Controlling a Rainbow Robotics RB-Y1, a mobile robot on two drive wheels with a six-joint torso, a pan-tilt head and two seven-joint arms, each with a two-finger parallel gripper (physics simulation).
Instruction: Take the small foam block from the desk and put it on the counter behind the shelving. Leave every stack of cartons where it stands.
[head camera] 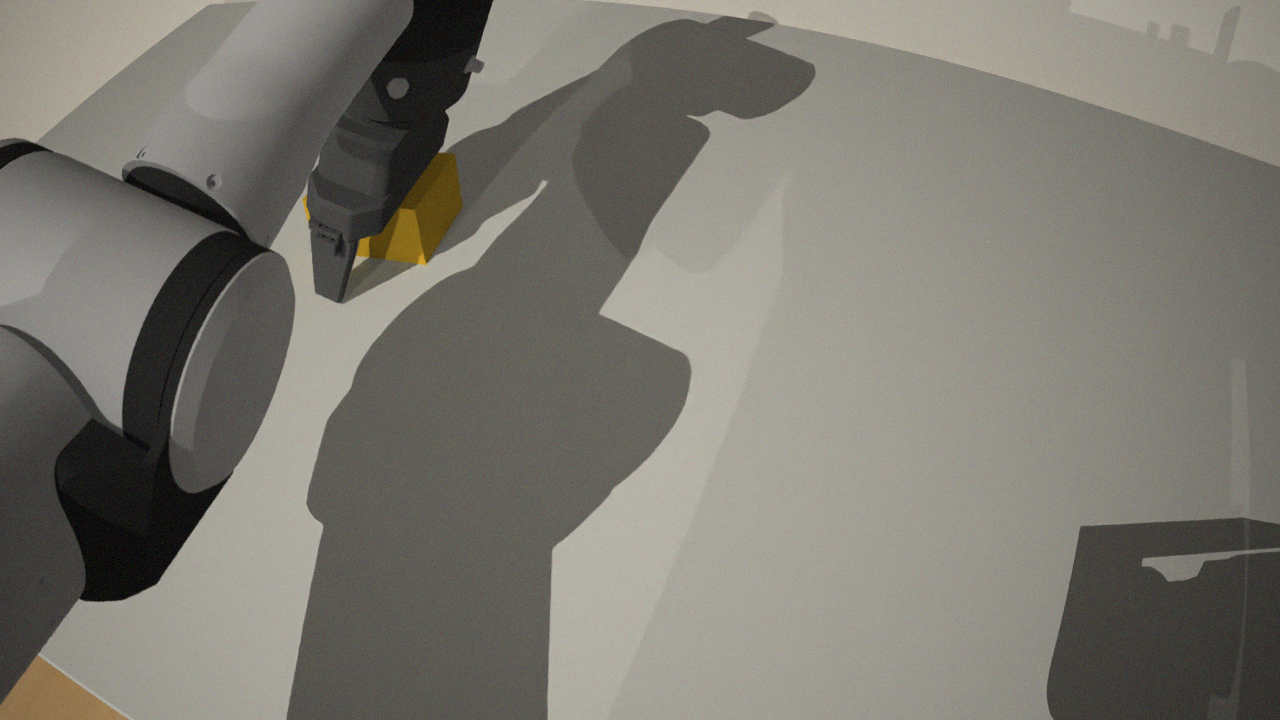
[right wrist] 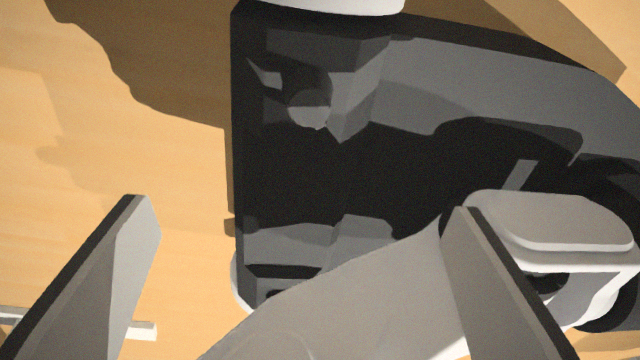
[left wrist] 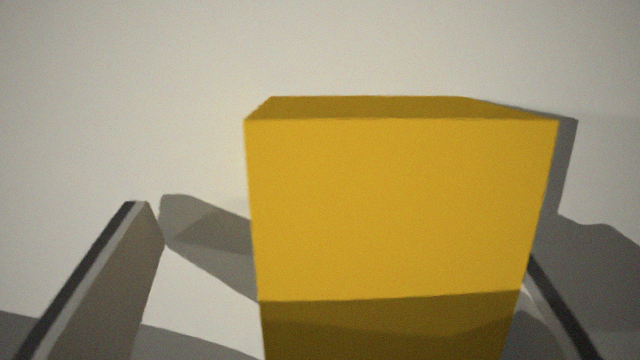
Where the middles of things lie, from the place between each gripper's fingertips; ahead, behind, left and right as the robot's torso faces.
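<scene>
The yellow foam block [head camera: 417, 227] is 46 cm to the left of my right hand, 56 cm above it and 66 cm ahead of it.
I see the yellow foam block 10 mm to the right of my left hand as well, 20 mm ahead of it and 20 mm above it.
</scene>
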